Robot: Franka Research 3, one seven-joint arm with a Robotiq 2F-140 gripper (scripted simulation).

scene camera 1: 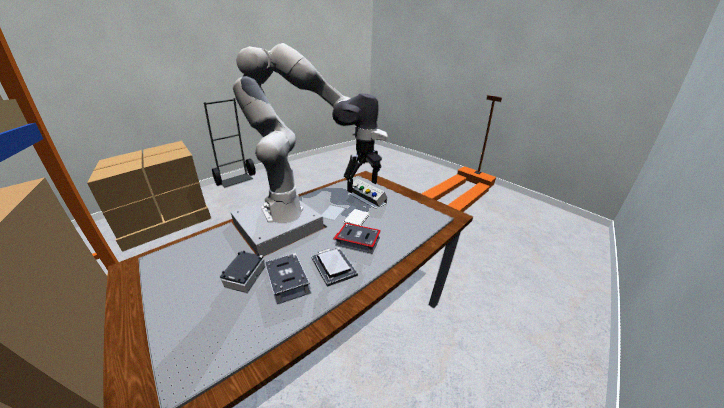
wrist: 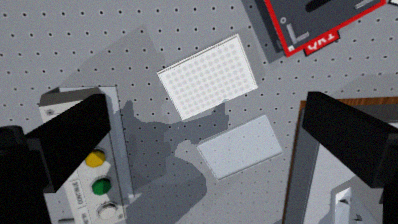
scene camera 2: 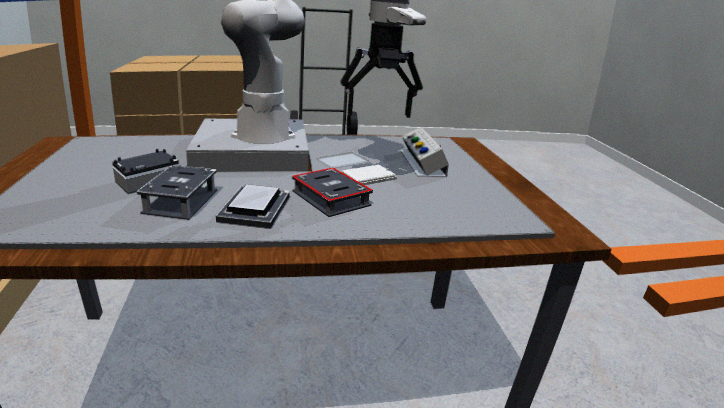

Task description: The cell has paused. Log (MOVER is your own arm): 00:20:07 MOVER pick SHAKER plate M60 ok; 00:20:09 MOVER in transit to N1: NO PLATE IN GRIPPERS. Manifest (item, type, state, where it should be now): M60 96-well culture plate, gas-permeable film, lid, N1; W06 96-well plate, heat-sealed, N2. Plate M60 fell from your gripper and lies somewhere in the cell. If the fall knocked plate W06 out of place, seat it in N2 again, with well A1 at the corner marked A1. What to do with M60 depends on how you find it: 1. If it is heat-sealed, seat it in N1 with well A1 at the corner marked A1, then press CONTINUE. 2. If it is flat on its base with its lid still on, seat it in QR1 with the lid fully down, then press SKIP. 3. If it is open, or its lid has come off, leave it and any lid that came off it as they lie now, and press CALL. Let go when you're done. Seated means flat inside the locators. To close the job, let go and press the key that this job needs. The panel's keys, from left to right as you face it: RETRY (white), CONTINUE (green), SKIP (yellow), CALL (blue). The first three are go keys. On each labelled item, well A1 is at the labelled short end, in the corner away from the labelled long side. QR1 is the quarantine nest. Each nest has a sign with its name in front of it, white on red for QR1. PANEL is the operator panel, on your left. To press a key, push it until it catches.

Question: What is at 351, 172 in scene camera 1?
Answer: My gripper.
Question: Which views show my gripper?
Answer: Scene camera 1, the wrist view and scene camera 2: all of them.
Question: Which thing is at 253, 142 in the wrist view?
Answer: A clear lid.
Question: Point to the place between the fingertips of my gripper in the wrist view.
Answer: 206, 110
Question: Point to a white well plate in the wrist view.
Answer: At 220, 72
